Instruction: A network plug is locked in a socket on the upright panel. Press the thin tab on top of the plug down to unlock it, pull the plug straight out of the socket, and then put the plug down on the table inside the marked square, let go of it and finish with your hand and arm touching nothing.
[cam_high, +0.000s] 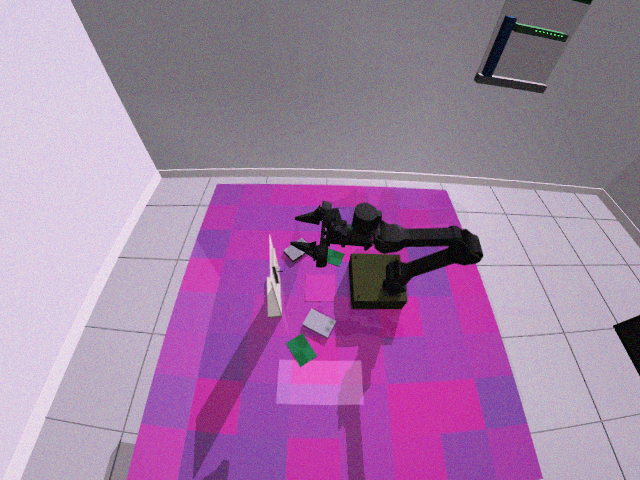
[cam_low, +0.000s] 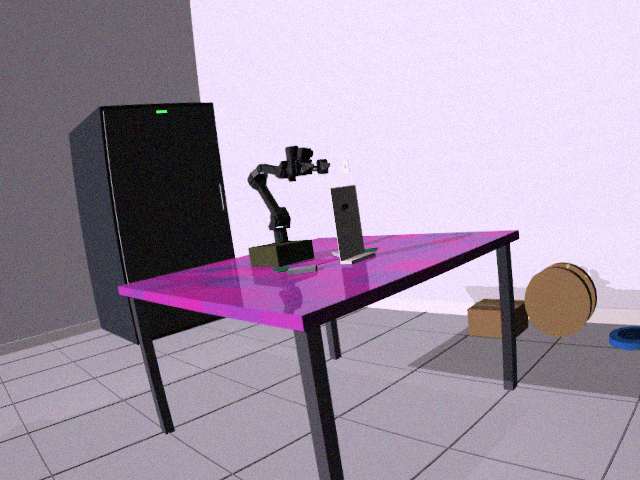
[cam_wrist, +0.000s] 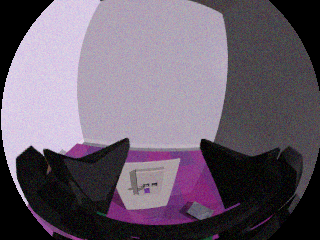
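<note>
Now: the pale network plug 180 mm below my gripper tip, 60 mm ahead of it and 30 mm to the left of it. Also, from my gripper tip: green card 390 mm below, 230 mm to the left, 40 mm behind; then marked square 390 mm below, 80 mm behind, 20 mm to the right; then upright white panel 260 mm below, 80 mm ahead, 30 mm to the left.
</note>
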